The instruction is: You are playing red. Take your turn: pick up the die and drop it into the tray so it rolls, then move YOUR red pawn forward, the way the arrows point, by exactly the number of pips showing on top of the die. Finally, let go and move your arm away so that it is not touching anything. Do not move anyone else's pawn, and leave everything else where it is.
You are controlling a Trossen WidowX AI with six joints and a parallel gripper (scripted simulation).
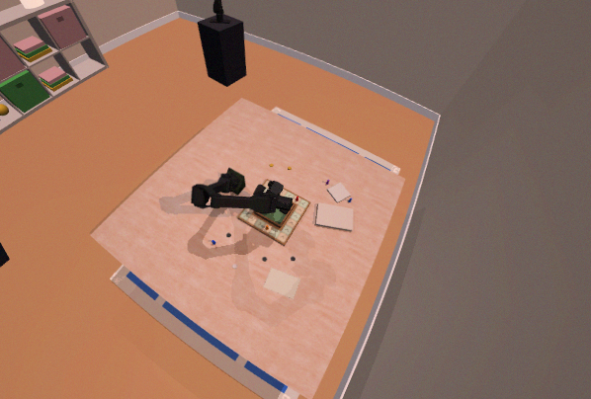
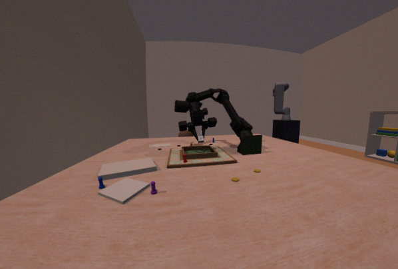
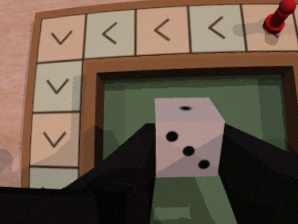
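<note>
Right now my gripper tip is 10 cm to the right of the red pawn, 7 cm short of it and 6 cm above it. Also, from my gripper tip: green tray 8 cm below, 2 cm to the right, 1 cm ahead; then orange pawn 13 cm to the right, 6 cm below, 5 cm ahead; then white die right at my gripper tip.
</note>
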